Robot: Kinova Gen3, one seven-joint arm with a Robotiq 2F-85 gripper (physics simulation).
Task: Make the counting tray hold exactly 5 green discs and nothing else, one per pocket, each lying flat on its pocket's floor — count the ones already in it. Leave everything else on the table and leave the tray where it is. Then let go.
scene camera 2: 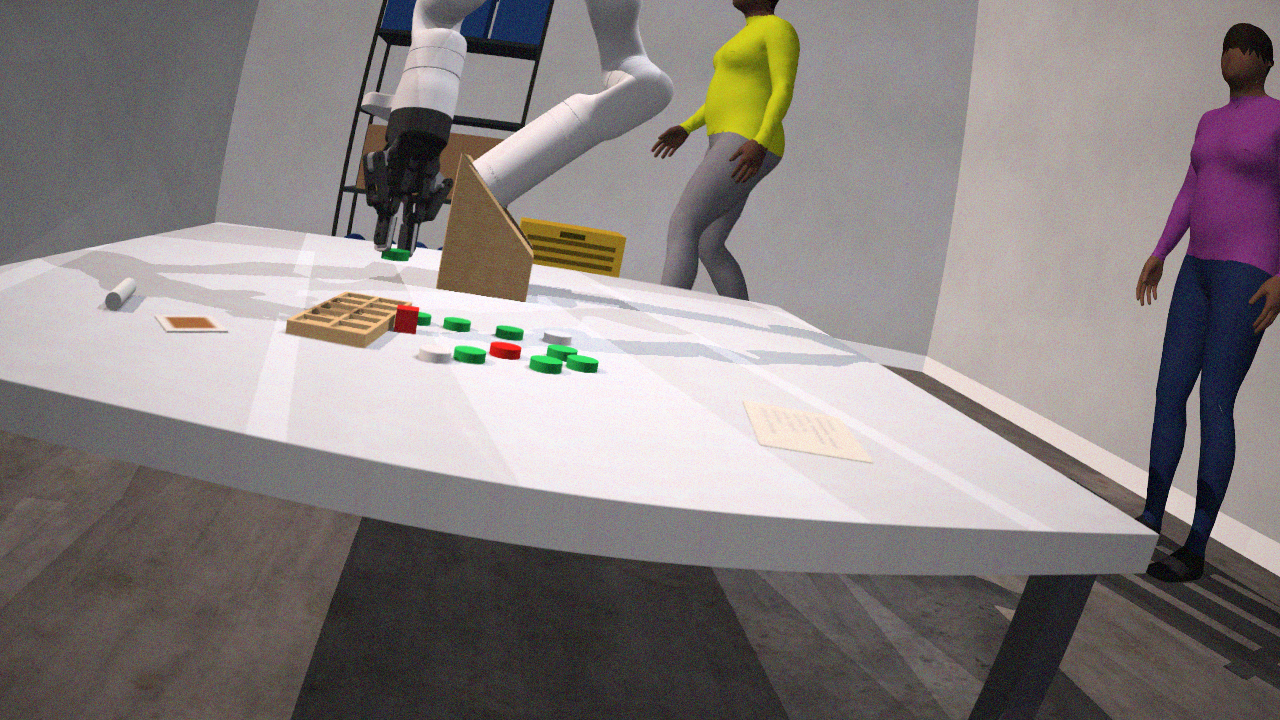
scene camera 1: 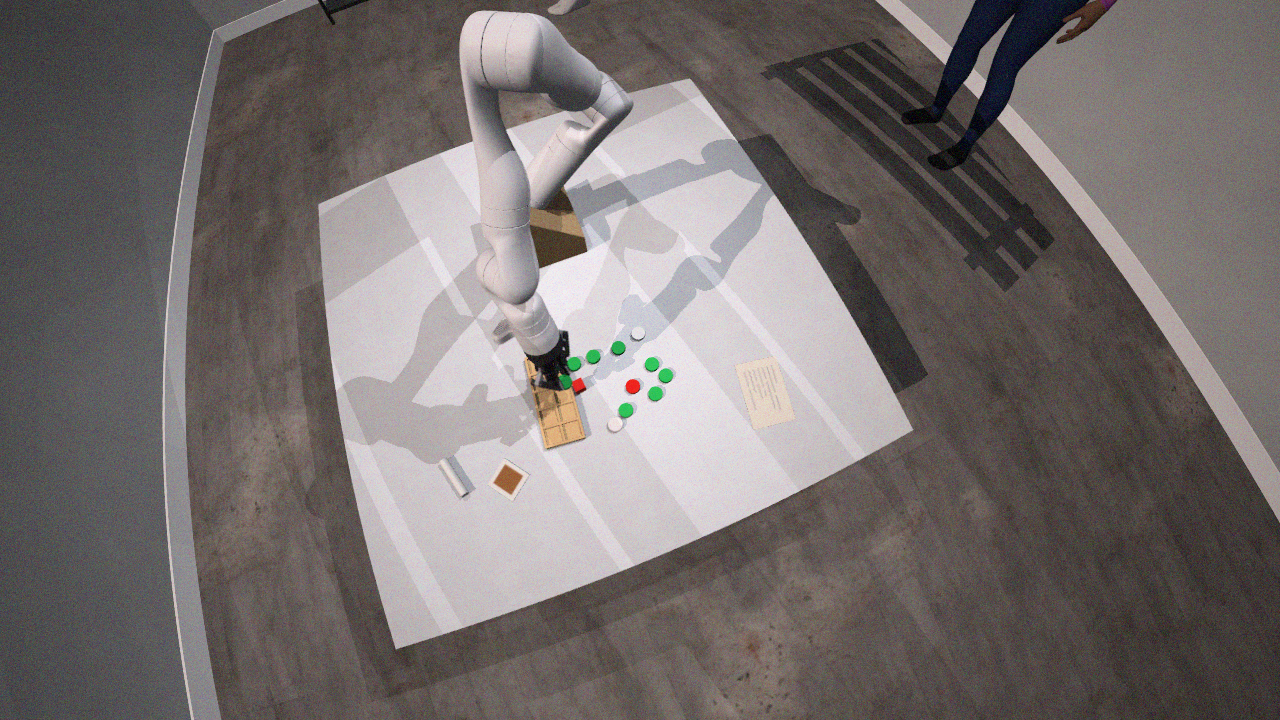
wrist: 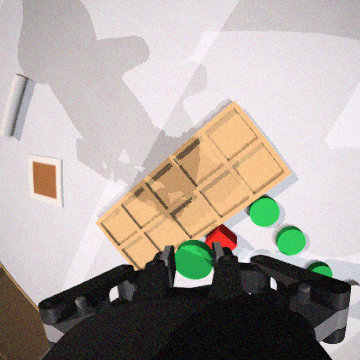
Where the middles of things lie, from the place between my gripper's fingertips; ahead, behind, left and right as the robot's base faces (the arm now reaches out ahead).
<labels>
Right now the wooden counting tray [scene camera 2: 353,319] is 70 mm below my hand, 30 mm to the right of it and 10 mm ahead of it.
</labels>
